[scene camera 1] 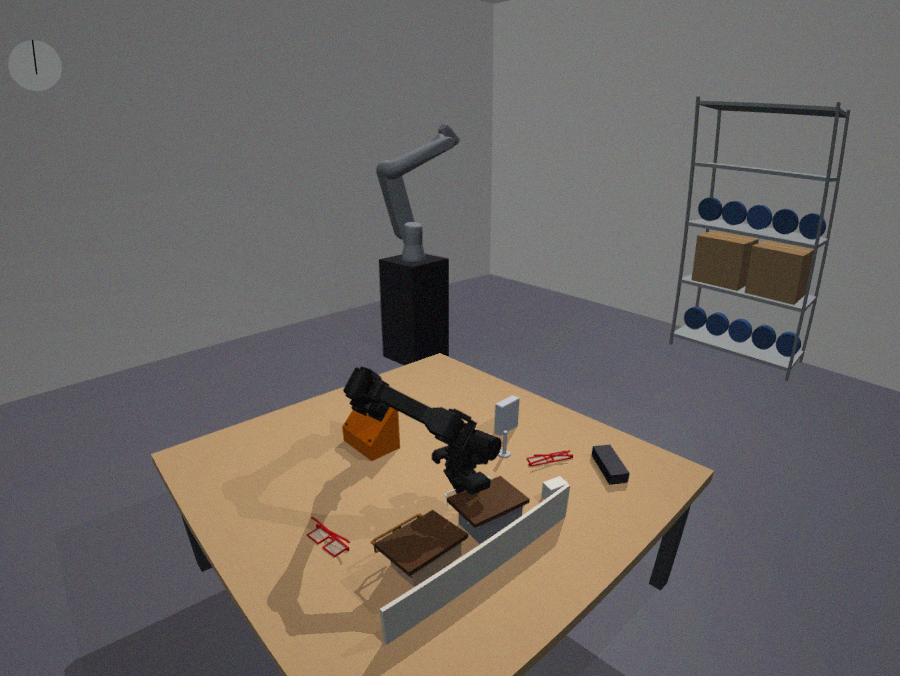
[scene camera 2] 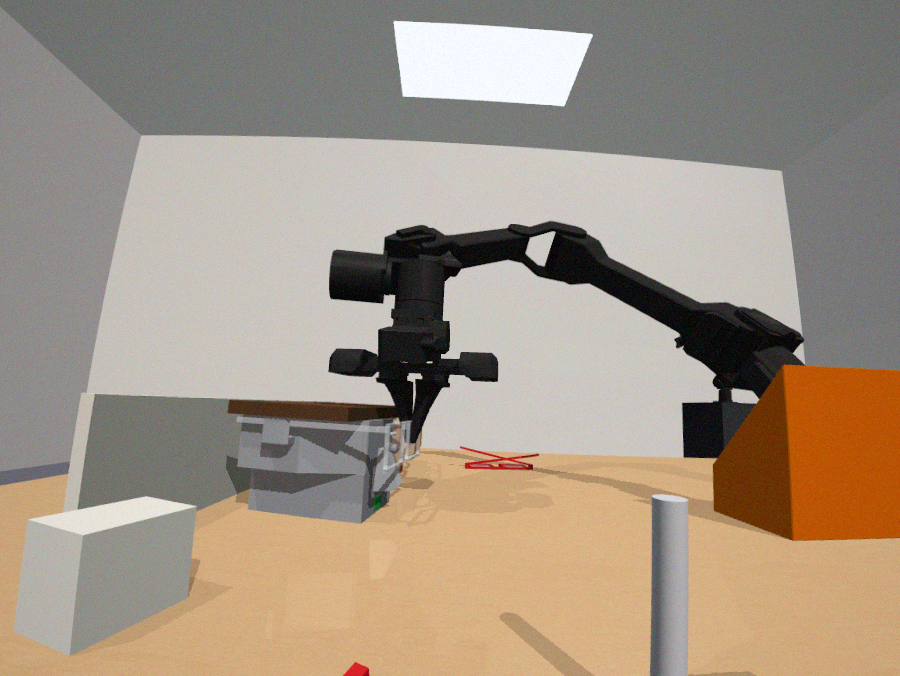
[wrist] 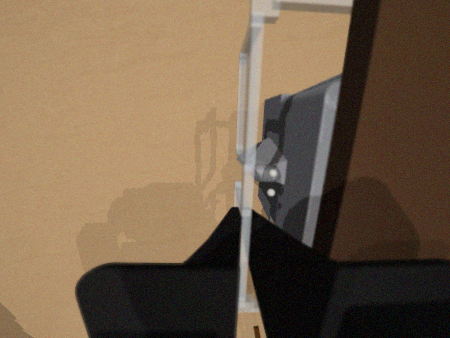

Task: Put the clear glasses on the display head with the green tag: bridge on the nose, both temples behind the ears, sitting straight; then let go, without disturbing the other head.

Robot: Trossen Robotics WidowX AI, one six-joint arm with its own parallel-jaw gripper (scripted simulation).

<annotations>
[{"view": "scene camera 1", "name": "gripper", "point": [459,494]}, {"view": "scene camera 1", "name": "black box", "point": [615,472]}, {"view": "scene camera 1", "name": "grey display head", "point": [493,509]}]
</annotations>
